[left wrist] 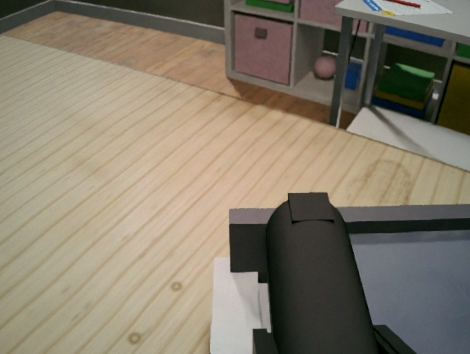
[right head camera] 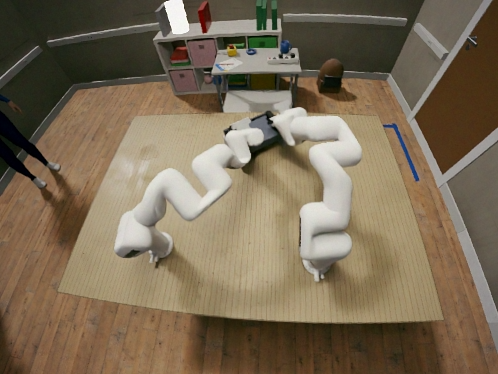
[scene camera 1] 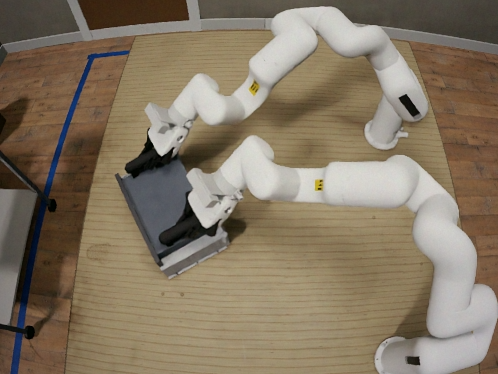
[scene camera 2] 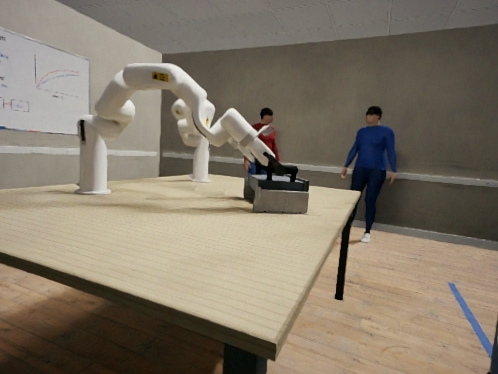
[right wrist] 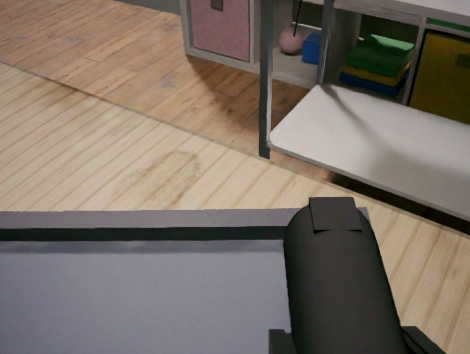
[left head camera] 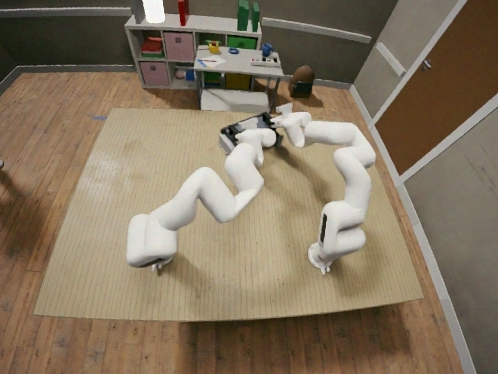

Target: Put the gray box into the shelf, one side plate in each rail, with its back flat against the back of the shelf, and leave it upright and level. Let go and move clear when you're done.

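Seen in the pictures: left gripper, between the fingertips: (scene camera 1: 183, 231) (left head camera: 236, 135); right gripper, between the fingertips: (scene camera 1: 144, 163) (scene camera 2: 282, 173) (left head camera: 269, 121); left arm's base, origin of its link: (right head camera: 161, 245) (scene camera 1: 394, 358) (scene camera 2: 199, 181); right arm's base, origin of its link: (scene camera 1: 381, 134) (scene camera 2: 93, 192) (left head camera: 320, 255).
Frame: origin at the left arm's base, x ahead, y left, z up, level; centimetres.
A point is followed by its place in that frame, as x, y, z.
Note:
The gray box (right head camera: 263, 131) @[66.1, -45.6, 11.6] (scene camera 1: 162, 200) @[66.7, -40.5, 11.5] (left wrist: 420, 280) @[67.5, -33.4, 11.5] (right wrist: 140, 290) @[73.0, -40.6, 11.5] shows as a blue-gray panel inside the shelf (left head camera: 227, 145) @[57.6, -26.9, 7.7] (scene camera 1: 195, 257) @[57.1, -27.3, 4.4] (scene camera 2: 280, 201) @[74.5, -54.2, 4.3] (left wrist: 236, 310) @[62.7, -25.1, 8.2] (right wrist: 140, 218) @[75.8, -38.2, 12.4], which stands on the table. A thin dark band shows between the panel and the shelf's far wall in both wrist views. My left gripper (scene camera 1: 174, 234) @[59.0, -31.2, 14.3] is shut on the box near its lower end in scene camera 1. My right gripper (scene camera 1: 137, 167) @[73.1, -50.2, 14.3] (scene camera 2: 283, 171) @[73.1, -50.2, 14.3] is shut on the opposite end. One finger of each shows in its wrist view. The side plates, rails and back contact are hidden.
The table (scene camera 1: 280, 300) @[33.5, -17.4, 0.0] (scene camera 2: 165, 245) @[66.7, -106.3, 0.0] extends around the shelf, with its far edge close by. Beyond it stand a small white desk (left head camera: 237, 61) and cubby shelves (left head camera: 135, 24). The two forearms are close together above the table. Two people stand beyond the table in scene camera 2.

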